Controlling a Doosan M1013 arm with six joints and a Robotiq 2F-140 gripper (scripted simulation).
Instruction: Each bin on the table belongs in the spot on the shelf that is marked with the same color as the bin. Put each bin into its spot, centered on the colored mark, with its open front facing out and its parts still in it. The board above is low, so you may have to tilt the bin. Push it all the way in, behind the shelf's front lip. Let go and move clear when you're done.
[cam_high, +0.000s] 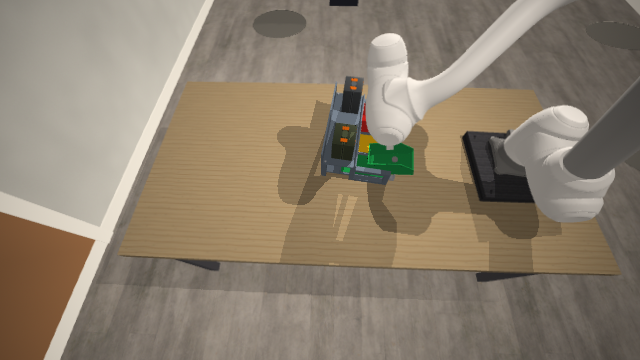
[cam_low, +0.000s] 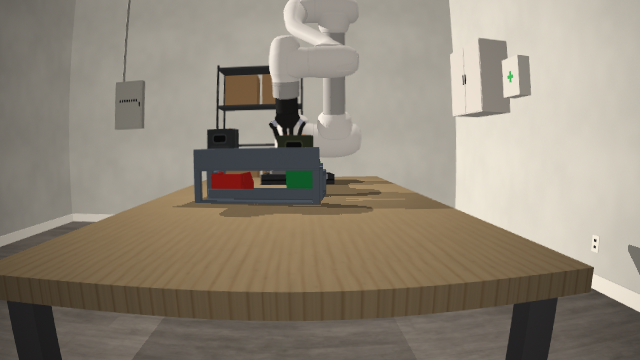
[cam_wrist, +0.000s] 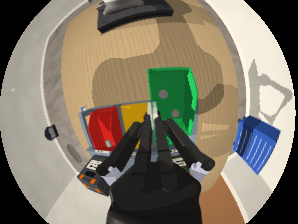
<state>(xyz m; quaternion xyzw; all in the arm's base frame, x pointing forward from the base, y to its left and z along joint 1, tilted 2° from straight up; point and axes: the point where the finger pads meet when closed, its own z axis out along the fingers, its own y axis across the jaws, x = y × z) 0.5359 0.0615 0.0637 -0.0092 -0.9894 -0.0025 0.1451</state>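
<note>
My hand is 10 mm past the green bin, 50 mm to the right of it and 40 mm above it. From my hand the other things lie so: red bin (80 mm ahead, 180 mm to the right, 80 mm below).
</note>
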